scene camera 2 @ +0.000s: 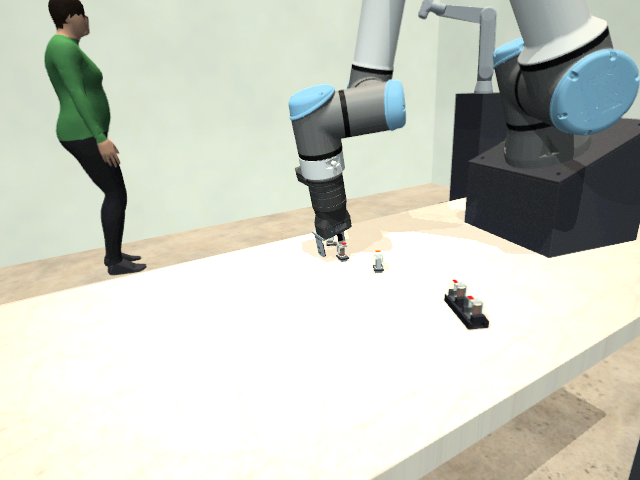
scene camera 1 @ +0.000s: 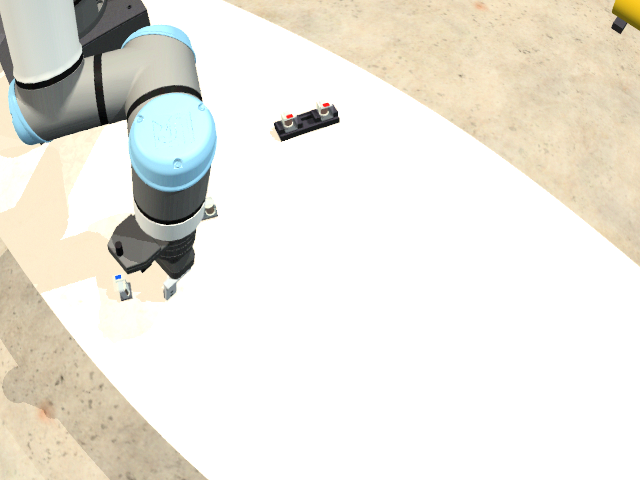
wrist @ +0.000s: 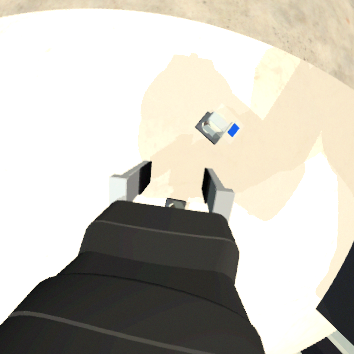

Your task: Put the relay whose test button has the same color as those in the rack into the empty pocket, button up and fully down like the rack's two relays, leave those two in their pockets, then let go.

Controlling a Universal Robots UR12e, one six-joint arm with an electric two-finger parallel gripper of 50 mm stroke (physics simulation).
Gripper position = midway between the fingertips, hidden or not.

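My gripper (scene camera 2: 332, 249) (scene camera 1: 157, 281) (wrist: 176, 174). Blue-button relay (wrist: 218, 124). Black rack (scene camera 1: 310, 121).
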